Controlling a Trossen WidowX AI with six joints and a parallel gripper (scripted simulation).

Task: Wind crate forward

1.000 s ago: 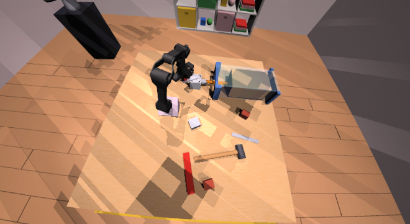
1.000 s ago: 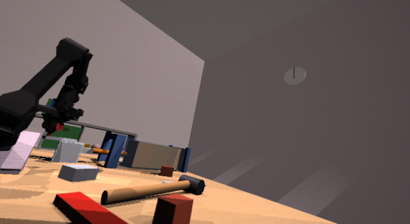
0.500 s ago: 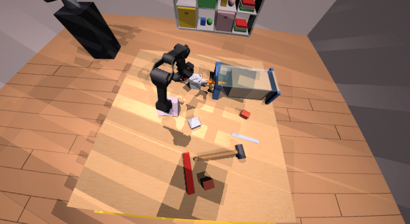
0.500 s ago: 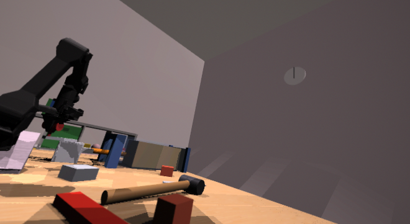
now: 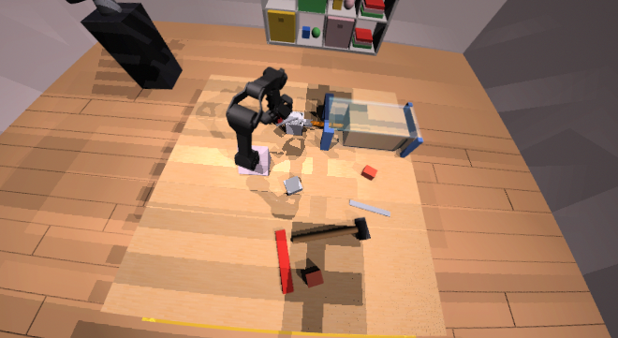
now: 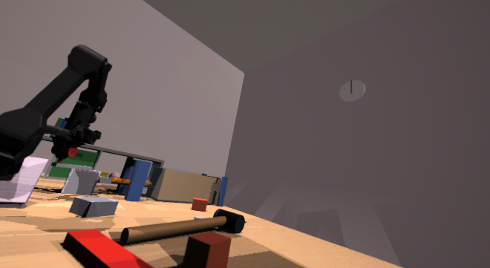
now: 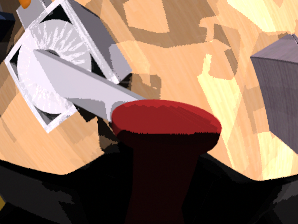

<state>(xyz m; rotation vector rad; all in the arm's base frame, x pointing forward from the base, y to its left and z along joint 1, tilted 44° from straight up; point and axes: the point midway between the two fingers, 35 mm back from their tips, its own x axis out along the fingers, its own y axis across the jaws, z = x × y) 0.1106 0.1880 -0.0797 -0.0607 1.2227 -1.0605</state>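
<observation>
Now: the winch handle 3 cm ahead of my gripper tip, 2 cm to the left of it and 1 cm below it. Round my gripper tip: red grip: 2 cm above; then blue steel frame: 25 cm ahead, 4 cm to the left, 1 cm below; then winch: 9 cm below, 7 cm ahead, 4 cm to the left.
</observation>
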